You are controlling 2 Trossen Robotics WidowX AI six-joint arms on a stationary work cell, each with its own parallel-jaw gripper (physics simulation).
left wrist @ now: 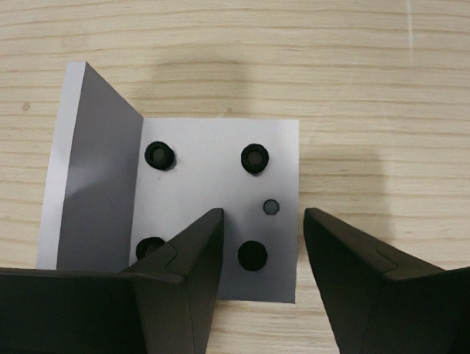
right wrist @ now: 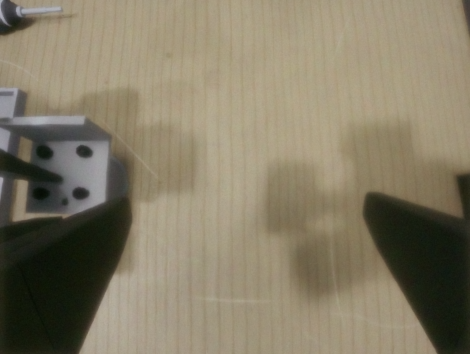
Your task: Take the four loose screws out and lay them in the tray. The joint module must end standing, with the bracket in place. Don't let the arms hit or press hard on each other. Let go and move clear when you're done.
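Frame: origin at the left arm's base, x ahead, y left, z up, level; metres.
Where they show: left gripper, fingertip midpoint: (left wrist: 263, 219) (right wrist: 59, 198); right gripper, fingertip midpoint: (right wrist: 248, 206).
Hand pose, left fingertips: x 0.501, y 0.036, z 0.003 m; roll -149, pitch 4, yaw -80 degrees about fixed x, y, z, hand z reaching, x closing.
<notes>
Each offset is from my left fingertips to the top centre of the thing. "spot": to the spot under its first point.
The grey bracket (left wrist: 200, 192) (right wrist: 70, 167) shows its flat plate and one upright flange. Two black socket-head screws @(dx +0.017, dy +0.042, dz +0.011 m) (left wrist: 159, 155) @(dx +0.021, dy +0.007, dz +0.011 m) (left wrist: 255, 158) sit in its upper corners in the left wrist view. A third dark round @(dx -0.019, dy +0.038, dz +0.011 m) (left wrist: 149, 248) is partly behind a finger; a fourth @(dx -0.013, dy +0.002, dz +0.011 m) (left wrist: 252, 255) is too dark to tell screw from hole. My left gripper (left wrist: 263, 219) is part open and empty over the plate, its fingers either side of a small grey round spot @(spot: dx +0.005, dy -0.002, dz -0.002 m) (left wrist: 271, 207). A rounded grey part @(spot: dx +0.029, dy +0.030, dz -0.049 m) (right wrist: 120, 177), perhaps the joint module, shows behind the bracket. My right gripper (right wrist: 248, 206) is wide open and empty, right of the bracket.
A tool with a dark handle and thin light shaft @(spot: dx -0.102, dy +0.210, dz -0.043 m) (right wrist: 41, 10) lies at the upper left in the right wrist view. A light grey part with raised edges (right wrist: 10, 106) is cut off at the left edge; I cannot tell if it is the tray. The wooden table shows in both views.
</notes>
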